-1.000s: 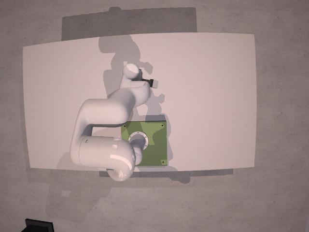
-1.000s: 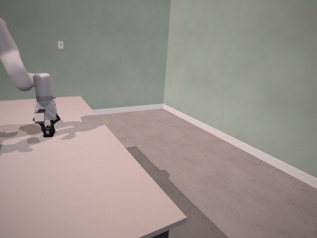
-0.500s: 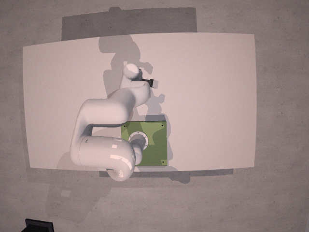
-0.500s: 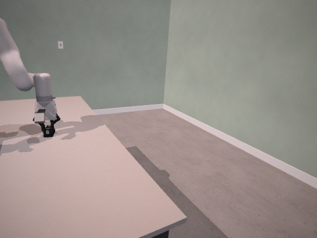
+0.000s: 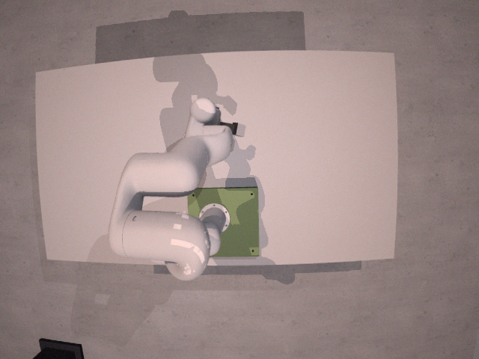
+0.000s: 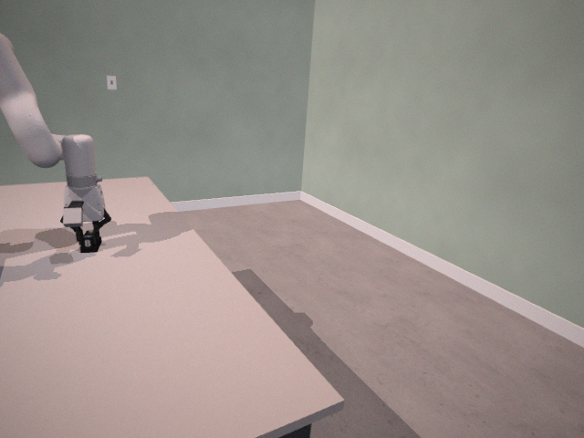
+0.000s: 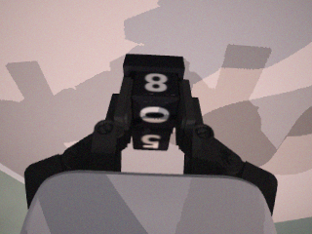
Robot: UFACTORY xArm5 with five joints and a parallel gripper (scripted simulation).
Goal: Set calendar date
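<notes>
The black cube lies 10 mm below my hand. The rest, counted from my hand: black calendar tray (20 mm to the left, 30 mm below).
</notes>
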